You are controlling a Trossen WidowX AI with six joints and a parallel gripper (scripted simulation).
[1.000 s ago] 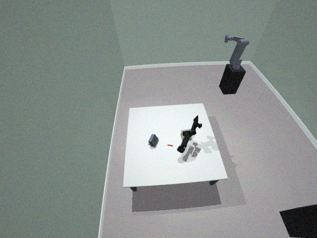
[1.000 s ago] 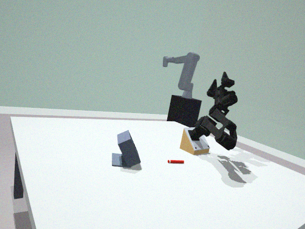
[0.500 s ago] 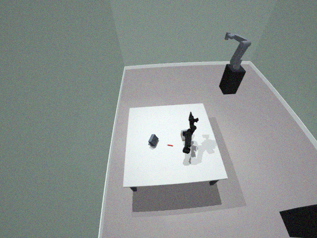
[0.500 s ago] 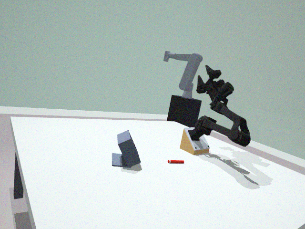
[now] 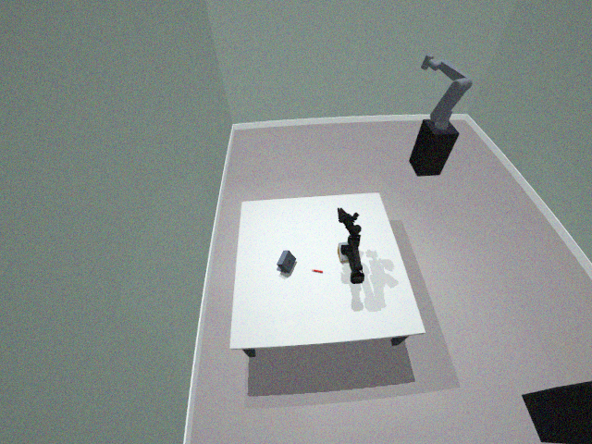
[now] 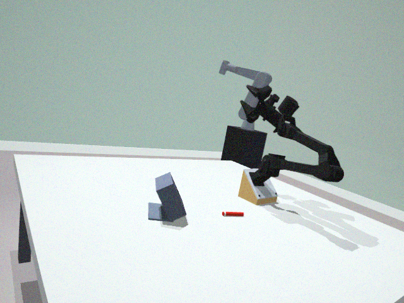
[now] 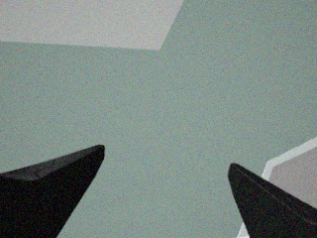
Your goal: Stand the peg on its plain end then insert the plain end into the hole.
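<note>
Right now the red peg is 180 mm ahead of my gripper tip, 240 mm to the left of it and 430 mm below it. Also, from my gripper tip: grey sloped panel 390 mm ahead, 170 mm to the left, 370 mm below.
</note>
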